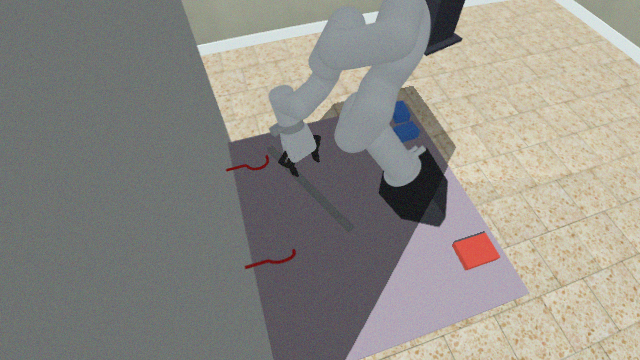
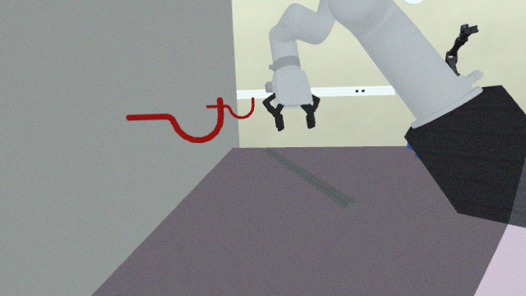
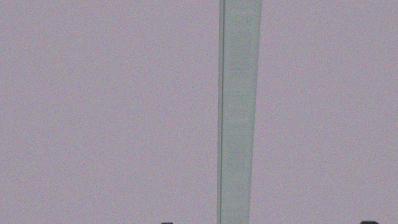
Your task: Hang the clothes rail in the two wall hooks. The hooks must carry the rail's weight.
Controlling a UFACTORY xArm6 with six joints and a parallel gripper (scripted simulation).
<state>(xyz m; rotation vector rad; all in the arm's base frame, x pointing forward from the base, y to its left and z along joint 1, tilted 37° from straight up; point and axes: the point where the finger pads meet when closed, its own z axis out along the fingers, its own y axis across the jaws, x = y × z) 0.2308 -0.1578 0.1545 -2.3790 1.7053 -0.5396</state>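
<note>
The grey clothes rail lies 120 mm below my hand. Also, from my hand: red flat block 330 mm behind, 520 mm to the left, 120 mm below; then grey wall 300 mm ahead, 70 mm to the left, 290 mm above.
</note>
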